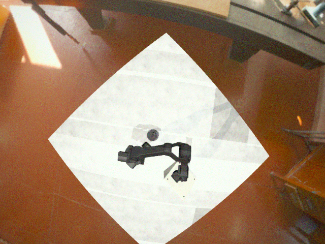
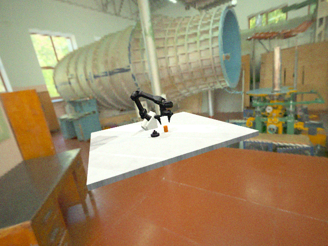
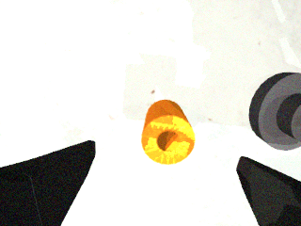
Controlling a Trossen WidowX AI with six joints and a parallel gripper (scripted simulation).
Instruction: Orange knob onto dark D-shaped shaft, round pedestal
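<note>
The orange knob is 60 mm below my gripper tip. Also, from my gripper tip: pedestal: 130 mm to the right, 50 mm below, 40 mm ahead.
</note>
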